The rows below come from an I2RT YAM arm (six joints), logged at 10 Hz.
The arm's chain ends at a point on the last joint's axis. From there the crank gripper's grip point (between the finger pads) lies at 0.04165 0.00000 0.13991 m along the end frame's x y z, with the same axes.
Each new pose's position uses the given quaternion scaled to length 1; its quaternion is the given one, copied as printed.
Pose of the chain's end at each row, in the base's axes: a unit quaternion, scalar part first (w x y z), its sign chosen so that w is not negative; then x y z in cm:
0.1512, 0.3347, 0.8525, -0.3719, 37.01, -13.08, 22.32
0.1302, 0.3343, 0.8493, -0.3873, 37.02, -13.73, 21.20
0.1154, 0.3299, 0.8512, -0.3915, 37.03, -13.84, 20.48
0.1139, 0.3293, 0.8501, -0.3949, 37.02, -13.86, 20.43
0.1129, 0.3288, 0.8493, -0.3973, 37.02, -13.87, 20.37
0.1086, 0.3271, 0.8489, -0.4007, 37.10, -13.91, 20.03
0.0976, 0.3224, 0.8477, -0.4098, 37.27, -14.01, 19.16
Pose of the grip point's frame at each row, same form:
0.1512, 0.3347, 0.8525, -0.3719, 34.09, -21.46, 10.73
0.1302, 0.3343, 0.8493, -0.3873, 33.40, -22.21, 9.88
0.1154, 0.3299, 0.8512, -0.3915, 33.02, -22.27, 9.26
0.1139, 0.3293, 0.8501, -0.3949, 32.94, -22.35, 9.28
0.1129, 0.3288, 0.8493, -0.3973, 32.89, -22.40, 9.27
0.1086, 0.3271, 0.8489, -0.4007, 32.84, -22.47, 9.00
0.0976, 0.3224, 0.8477, -0.4098, 32.67, -22.67, 8.34

